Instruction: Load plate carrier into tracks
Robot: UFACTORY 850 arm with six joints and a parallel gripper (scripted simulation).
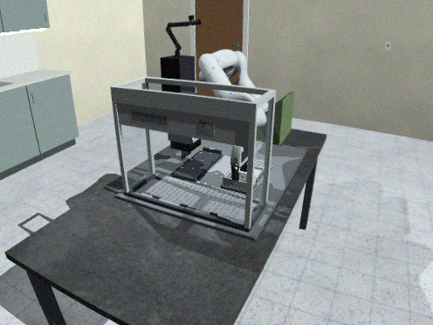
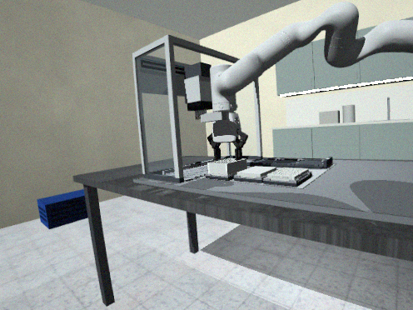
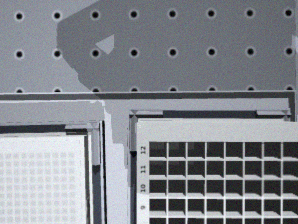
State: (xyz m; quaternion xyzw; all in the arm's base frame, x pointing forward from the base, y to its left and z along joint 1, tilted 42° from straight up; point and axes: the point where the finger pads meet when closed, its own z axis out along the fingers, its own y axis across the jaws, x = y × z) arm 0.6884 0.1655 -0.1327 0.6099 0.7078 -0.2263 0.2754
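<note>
My gripper is now 60 mm above the nest S3. Also, from my hand: 96-well plate C15: 220 mm behind, 50 mm below, 30 mm to the right; pipetting head: 280 mm above, 240 mm ahead, 100 mm to the right; dark plate carrier PC7: 280 mm to the right, 80 mm behind, 50 mm below.
</note>
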